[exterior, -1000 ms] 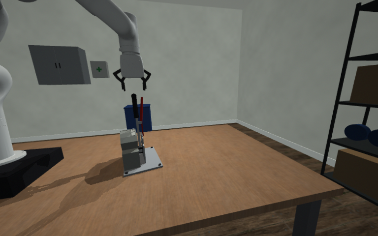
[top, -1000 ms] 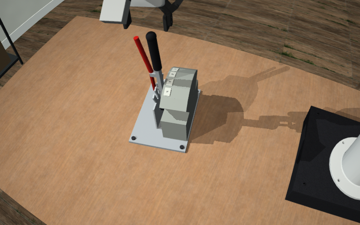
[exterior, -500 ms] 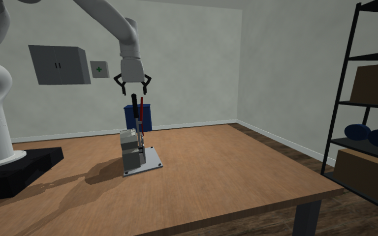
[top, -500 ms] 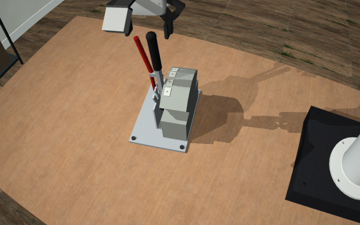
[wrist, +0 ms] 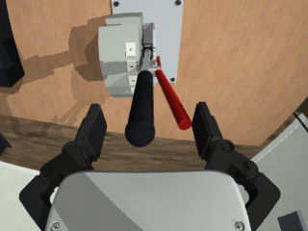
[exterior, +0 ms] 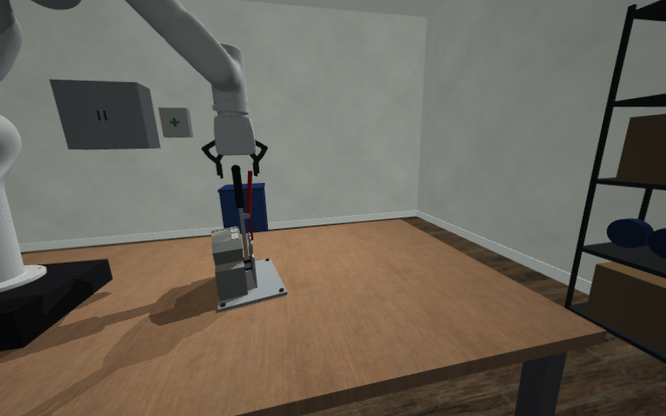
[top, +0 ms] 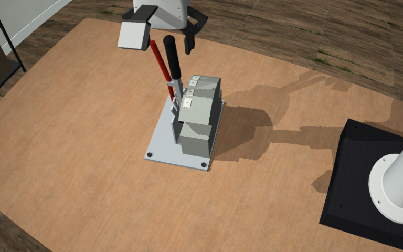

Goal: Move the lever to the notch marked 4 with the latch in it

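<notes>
Now: hand 2 cm short of the red bar, 1 cm to the left of it and 12 cm above it.
</notes>
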